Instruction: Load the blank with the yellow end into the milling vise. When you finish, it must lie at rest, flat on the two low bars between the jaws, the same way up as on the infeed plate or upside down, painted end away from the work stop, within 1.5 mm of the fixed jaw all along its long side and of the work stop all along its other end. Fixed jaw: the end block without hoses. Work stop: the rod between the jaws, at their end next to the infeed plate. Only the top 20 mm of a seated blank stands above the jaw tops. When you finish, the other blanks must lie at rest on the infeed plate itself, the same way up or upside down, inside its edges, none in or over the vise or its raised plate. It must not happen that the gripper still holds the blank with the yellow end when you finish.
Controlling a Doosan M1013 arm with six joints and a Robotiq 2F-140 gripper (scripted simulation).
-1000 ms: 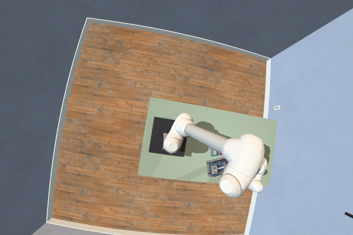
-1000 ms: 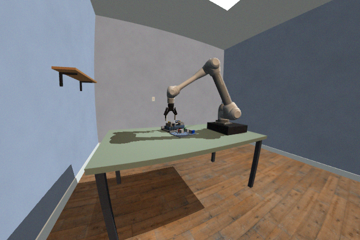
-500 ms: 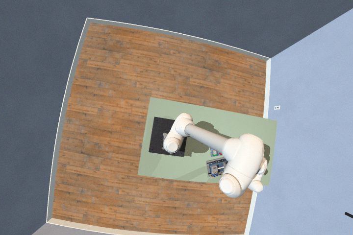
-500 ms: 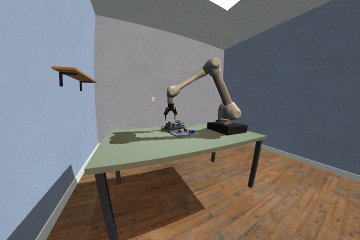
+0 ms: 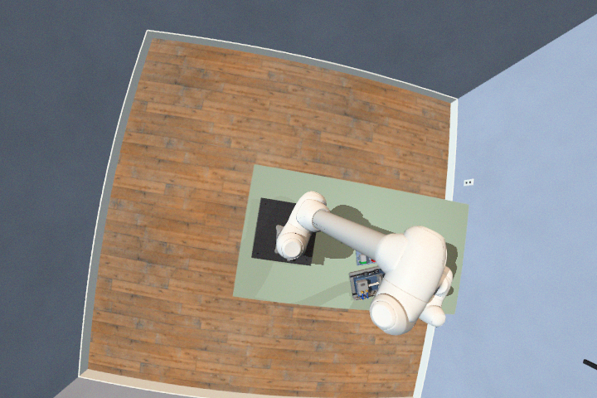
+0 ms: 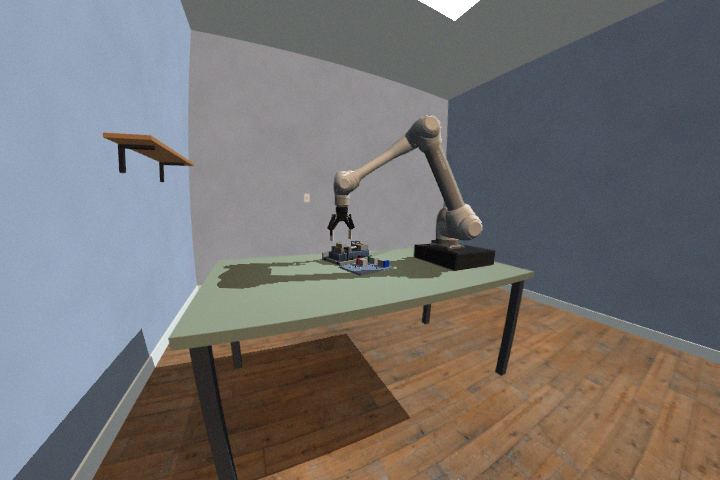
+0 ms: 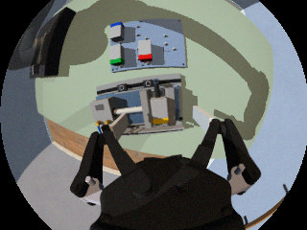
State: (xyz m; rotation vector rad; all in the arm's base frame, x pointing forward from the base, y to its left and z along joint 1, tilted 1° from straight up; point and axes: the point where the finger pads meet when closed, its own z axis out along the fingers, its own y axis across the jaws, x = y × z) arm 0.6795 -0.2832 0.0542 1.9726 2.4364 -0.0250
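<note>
The blank with yellow end lies 5 cm below my hand. Round my hand: red-ended blank (16 cm to the left, 12 cm below, 6 cm behind); green-ended blank (15 cm to the left, 15 cm behind, 12 cm below); blue infeed plate (21 cm to the left, 14 cm below, 6 cm behind).
</note>
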